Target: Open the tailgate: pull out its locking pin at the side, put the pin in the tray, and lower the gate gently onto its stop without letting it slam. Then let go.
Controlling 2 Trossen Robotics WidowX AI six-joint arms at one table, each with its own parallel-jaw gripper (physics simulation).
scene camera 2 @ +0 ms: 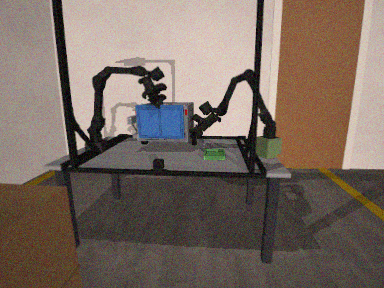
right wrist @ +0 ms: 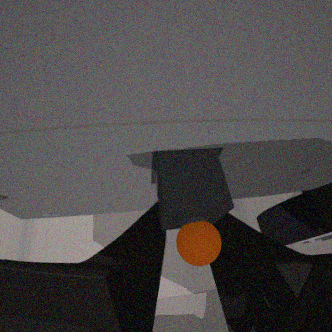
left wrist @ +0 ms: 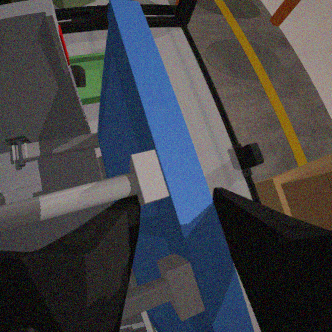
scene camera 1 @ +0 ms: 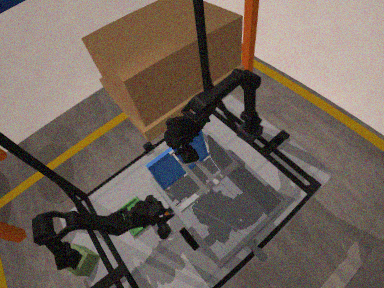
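Pixels of known places: left gripper, between the fingertips: (scene camera 2: 161,109) (left wrist: 176,197) (scene camera 1: 172,150); right gripper, between the fingertips: (scene camera 2: 190,136) (scene camera 1: 173,212); left arm's base, origin of its link: (scene camera 2: 96,141) (scene camera 1: 250,127); right arm's base, origin of its link: (scene camera 2: 269,137) (scene camera 1: 73,258).
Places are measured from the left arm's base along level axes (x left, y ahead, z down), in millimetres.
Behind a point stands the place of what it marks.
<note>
The blue tailgate (scene camera 1: 165,172) {x -78, y 495, z -134 mm} (scene camera 2: 150,120) {x -79, y 356, z -139 mm} (left wrist: 165,110) {x -96, y 461, z -224 mm} stands upright on the end of the grey truck bed. My left gripper (scene camera 2: 158,104) {x -90, y 422, z -204 mm} (left wrist: 176,197) {x -90, y 422, z -204 mm} is shut on its top edge, one finger on each side. The locking pin shows as an orange ball knob (right wrist: 199,243) {x 25, y 606, z -63 mm} in front of a dark grey block (right wrist: 192,187) {x 27, y 590, z -67 mm} on the bed's side. My right gripper (scene camera 1: 170,214) {x 33, y 583, z -22 mm} (scene camera 2: 195,134) {x 33, y 583, z -22 mm} (right wrist: 182,207) {x 33, y 583, z -22 mm} has its fingers partly apart around the pin, with a gap showing left of the knob; the pin's shaft is hidden. The green tray (scene camera 1: 131,204) {x -175, y 699, z 55 mm} (scene camera 2: 214,154) {x -112, y 720, z 54 mm} (left wrist: 92,75) {x -104, y 727, z 55 mm} lies beside the truck, partly under my right arm in scene camera 1.
A green block (scene camera 1: 86,260) {x -79, y 992, z -29 mm} (scene camera 2: 269,146) {x -178, y 1012, z -8 mm} is by the right arm's base. A small black device (scene camera 1: 148,146) {x -343, y 433, z 14 mm} (scene camera 2: 158,163) {x -367, y 433, z 23 mm} (left wrist: 249,155) {x -342, y 432, z 17 mm} sits at the table edge. Black frame posts (scene camera 2: 257,85) {x -410, y 859, z -327 mm} rise at the table's sides. A big cardboard box (scene camera 1: 165,75) stands beyond the table.
</note>
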